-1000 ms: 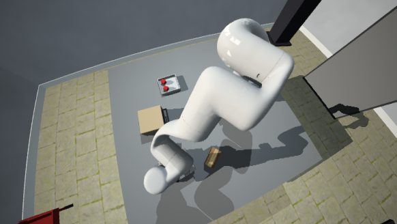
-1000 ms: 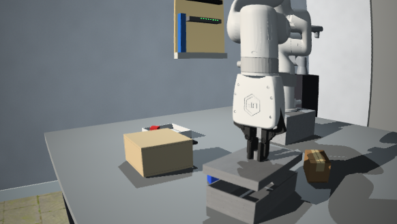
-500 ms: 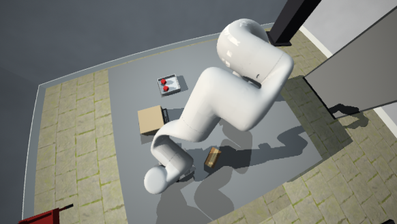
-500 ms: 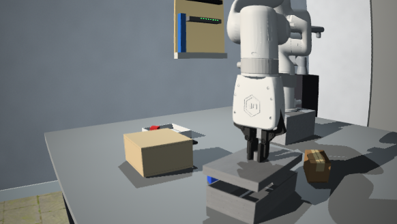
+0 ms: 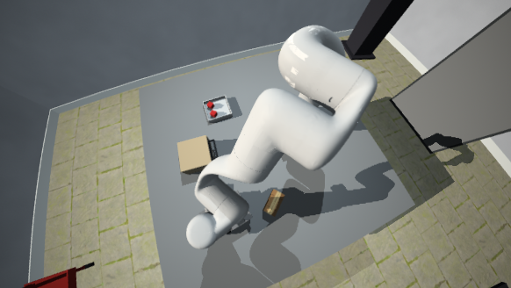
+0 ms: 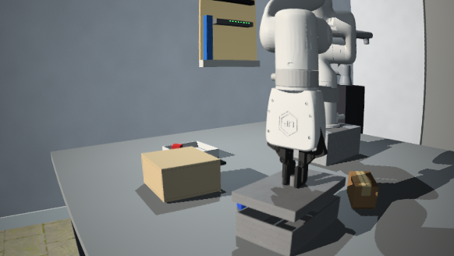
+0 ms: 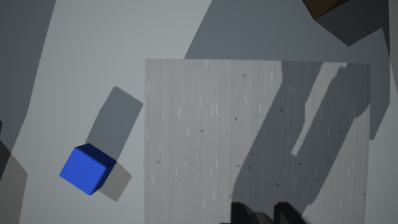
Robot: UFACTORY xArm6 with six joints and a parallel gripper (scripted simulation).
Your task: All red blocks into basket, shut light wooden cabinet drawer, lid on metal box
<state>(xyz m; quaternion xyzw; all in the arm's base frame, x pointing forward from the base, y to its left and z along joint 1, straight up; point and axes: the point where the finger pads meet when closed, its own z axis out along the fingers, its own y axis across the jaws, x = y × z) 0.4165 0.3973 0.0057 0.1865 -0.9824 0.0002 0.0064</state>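
The blue block is 3 cm ahead of my hand, 13 cm to the right of it and 10 cm below it. Also, from my hand: knobbed lid 3 cm below; green block 23 cm behind, 4 cm to the right, 10 cm below; cardboard box 22 cm behind, 2 cm to the right, 8 cm below.
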